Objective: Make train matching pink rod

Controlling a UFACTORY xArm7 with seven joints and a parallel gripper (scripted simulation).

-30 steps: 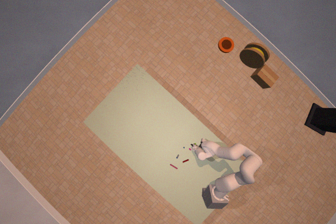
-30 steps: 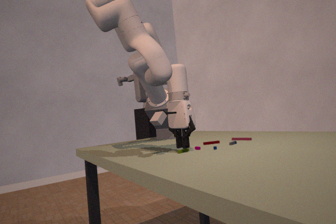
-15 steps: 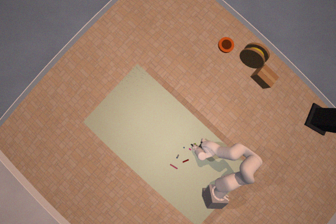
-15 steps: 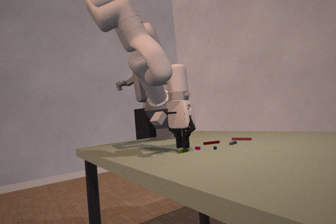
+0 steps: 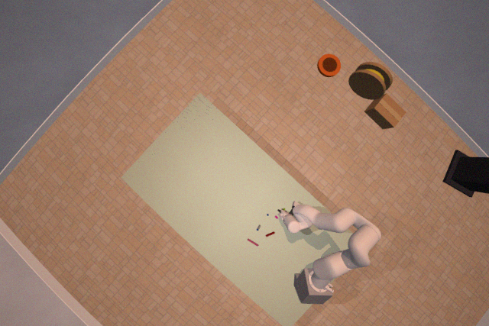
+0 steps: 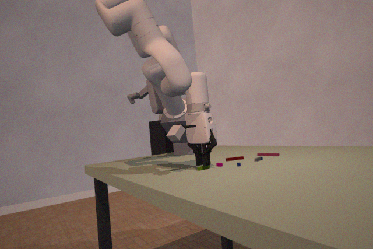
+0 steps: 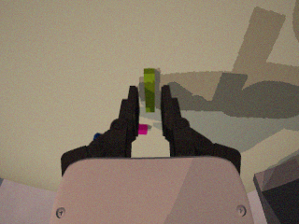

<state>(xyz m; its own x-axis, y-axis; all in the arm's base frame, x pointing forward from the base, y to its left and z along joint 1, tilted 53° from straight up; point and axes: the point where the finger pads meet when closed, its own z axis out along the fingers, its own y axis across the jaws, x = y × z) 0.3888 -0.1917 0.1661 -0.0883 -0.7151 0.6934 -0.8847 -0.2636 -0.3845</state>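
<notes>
Right now the lime rod is 30 mm below my hand. Also, from my hand: grey rod: 190 mm to the left, 100 mm ahead, 30 mm below; red rod: 190 mm to the left, 30 mm below; magenta rod: 60 mm to the left, 30 mm below, 20 mm ahead.
</notes>
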